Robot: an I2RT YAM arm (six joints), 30 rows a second.
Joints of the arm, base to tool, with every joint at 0 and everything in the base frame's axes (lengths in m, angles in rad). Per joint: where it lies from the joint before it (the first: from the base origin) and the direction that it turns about. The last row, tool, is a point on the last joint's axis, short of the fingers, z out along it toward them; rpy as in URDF.
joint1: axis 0 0 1 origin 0 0 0.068
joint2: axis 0 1 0 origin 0.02 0.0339 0.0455
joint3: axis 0 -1 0 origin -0.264 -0.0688 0
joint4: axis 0 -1 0 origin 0.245 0.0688 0.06
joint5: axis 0 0 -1 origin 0.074 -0.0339 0.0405
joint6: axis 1 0 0 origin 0.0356 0 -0.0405
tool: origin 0 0 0 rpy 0 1.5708 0
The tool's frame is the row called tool.
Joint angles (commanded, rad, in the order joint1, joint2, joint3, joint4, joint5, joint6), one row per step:
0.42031, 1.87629, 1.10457, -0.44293, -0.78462, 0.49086
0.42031, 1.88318, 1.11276, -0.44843, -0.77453, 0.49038
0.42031, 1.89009, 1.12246, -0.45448, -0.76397, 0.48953
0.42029, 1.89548, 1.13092, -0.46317, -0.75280, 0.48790
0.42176, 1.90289, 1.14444, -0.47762, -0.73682, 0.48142
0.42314, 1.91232, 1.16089, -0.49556, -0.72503, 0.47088
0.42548, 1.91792, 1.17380, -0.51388, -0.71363, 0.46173
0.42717, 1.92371, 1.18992, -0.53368, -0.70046, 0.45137
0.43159, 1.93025, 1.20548, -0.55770, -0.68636, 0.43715
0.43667, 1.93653, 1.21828, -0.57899, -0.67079, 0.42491
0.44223, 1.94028, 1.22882, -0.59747, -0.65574, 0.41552
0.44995, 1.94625, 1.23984, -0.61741, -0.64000, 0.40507
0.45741, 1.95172, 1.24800, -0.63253, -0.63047, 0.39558
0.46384, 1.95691, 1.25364, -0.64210, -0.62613, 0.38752
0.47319, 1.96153, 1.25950, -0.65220, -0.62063, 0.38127
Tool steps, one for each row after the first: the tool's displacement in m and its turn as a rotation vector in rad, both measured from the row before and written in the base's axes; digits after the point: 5 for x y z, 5 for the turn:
0.00156, 0.00042, -0.00065, -0.01032, -0.00038, -0.00318
0.00182, 0.00052, -0.00032, -0.01034, -0.00170, -0.00305
0.00131, 0.00026, -0.00023, -0.01180, -0.00034, -0.00269
0.00171, 0.00088, 0.00006, -0.01681, -0.00320, 0.00065
0.00197, 0.00109, 0.00010, -0.01408, -0.00207, 0.00499
0.00093, 0.00101, 0.00051, -0.01388, -0.00080, 0.00531
0.00155, 0.00099, 0.00118, -0.01473, -0.00368, 0.00520
0.00060, 0.00162, 0.00066, -0.01762, -0.00157, 0.01077
0.00017, 0.00165, 0.00012, -0.01895, -0.00097, 0.00992
-0.00021, 0.00168, 0.00053, -0.01742, -0.00166, 0.00871
-0.00059, 0.00236, -0.00015, -0.01934, 0.00027, 0.01182
-0.00081, 0.00235, -0.00043, -0.01294, 0.00126, 0.01261
-0.00073, 0.00214, -0.00071, -0.00706, 0.00139, 0.01179
-0.00130, 0.00303, -0.00049, -0.00813, 0.00172, 0.01310

